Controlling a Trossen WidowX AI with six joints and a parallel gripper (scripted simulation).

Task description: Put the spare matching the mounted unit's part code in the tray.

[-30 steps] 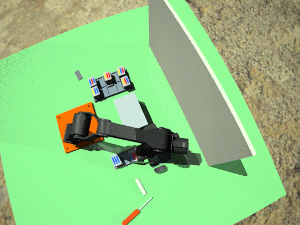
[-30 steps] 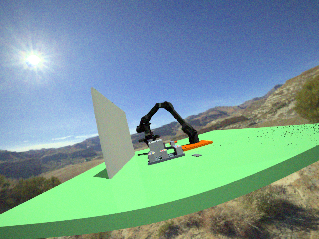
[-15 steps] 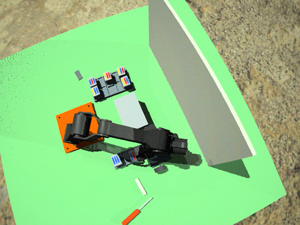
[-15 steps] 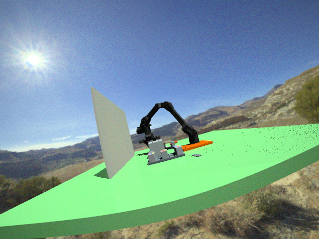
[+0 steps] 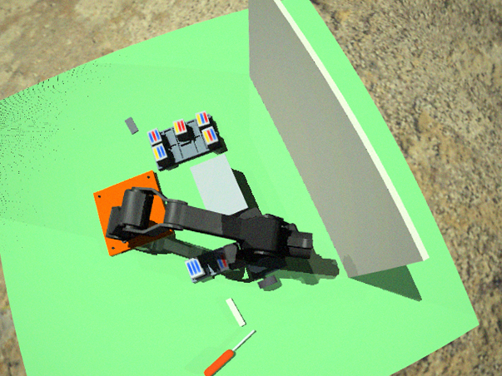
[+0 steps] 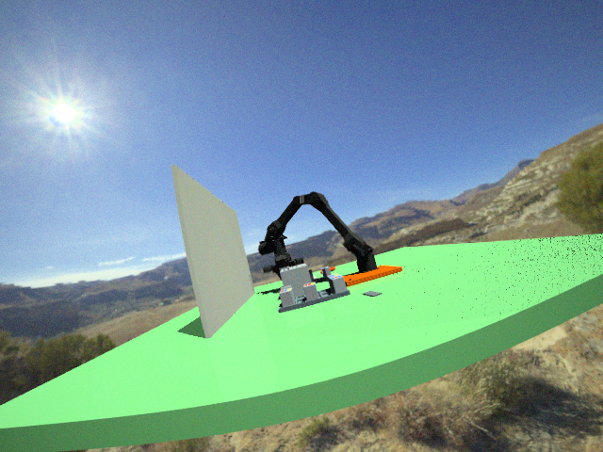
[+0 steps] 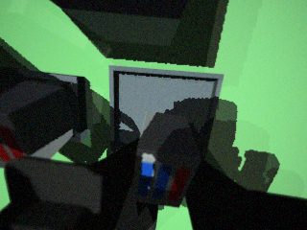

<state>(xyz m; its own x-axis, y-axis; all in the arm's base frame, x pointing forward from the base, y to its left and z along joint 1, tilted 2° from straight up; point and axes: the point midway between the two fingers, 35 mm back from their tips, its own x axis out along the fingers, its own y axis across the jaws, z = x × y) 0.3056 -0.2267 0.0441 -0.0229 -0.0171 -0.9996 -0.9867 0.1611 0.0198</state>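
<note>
My gripper tip is 20 mm above the grey tray. The rest, counted from my gripper tip: pale mounted unit: 200 mm to the left, 30 mm behind, 30 mm above; white bar: 140 mm behind, 110 mm to the right, 20 mm below; black puck: 80 mm to the right, 30 mm behind.
</note>
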